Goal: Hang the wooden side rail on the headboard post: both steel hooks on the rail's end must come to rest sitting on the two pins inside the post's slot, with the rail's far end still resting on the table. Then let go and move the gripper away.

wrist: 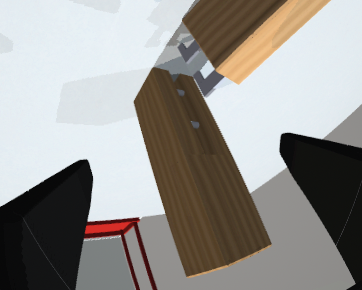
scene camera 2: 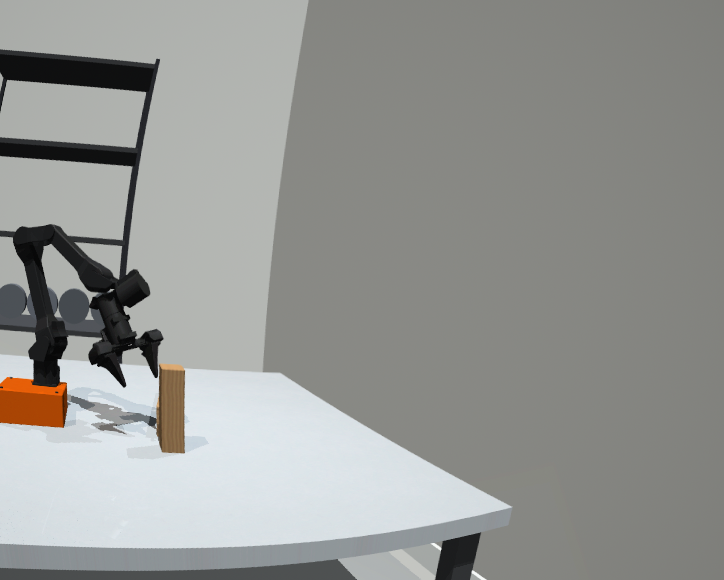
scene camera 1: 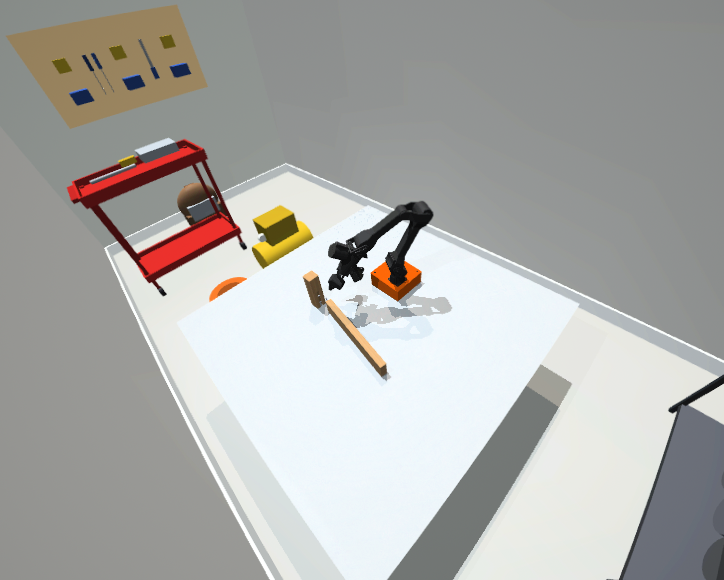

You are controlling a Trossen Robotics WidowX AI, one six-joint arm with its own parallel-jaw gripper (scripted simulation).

Labels:
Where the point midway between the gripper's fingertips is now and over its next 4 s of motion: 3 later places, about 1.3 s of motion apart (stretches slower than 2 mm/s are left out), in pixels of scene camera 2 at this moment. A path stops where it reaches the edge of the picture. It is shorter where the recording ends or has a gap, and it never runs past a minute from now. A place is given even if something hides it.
My gripper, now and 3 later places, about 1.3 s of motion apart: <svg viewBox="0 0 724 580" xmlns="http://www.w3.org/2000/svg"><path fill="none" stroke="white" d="M141 382L150 377L150 373L163 372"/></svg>

